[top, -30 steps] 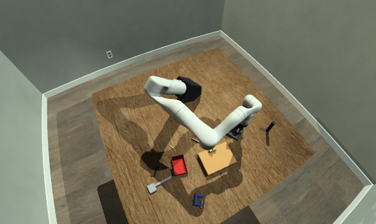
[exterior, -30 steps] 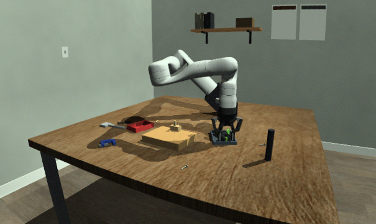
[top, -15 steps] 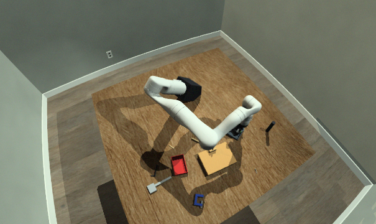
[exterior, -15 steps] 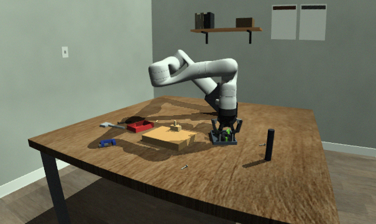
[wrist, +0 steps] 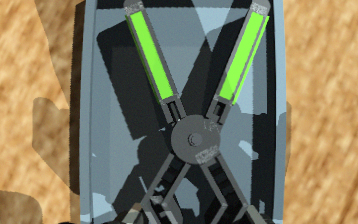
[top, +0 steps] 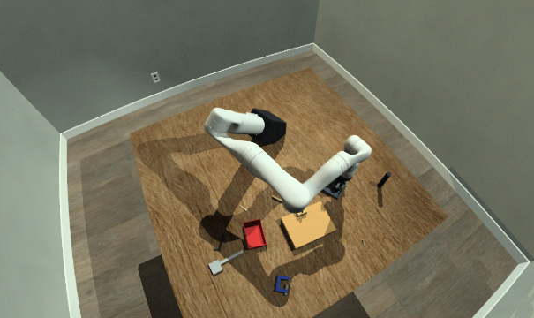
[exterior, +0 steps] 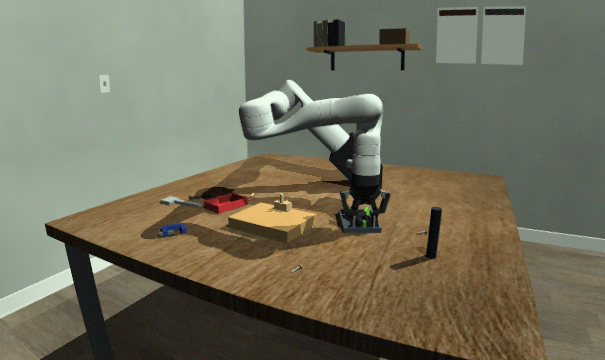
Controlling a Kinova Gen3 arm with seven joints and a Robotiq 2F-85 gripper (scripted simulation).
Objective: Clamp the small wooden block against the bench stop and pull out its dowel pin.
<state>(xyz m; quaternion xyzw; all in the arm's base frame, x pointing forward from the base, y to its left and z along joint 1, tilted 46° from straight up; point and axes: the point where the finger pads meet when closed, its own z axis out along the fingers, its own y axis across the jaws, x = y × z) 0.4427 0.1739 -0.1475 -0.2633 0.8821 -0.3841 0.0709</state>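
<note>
Right now the blue-grey tray is 40 mm behind my hand, 30 mm to the right of it and 10 mm below it. Round my hand: small wooden block 40 mm ahead, 240 mm to the right, 20 mm above; dowel pin 40 mm ahead, 240 mm to the right, 40 mm above; black cylinder 100 mm ahead, 200 mm to the left, 40 mm above.
</note>
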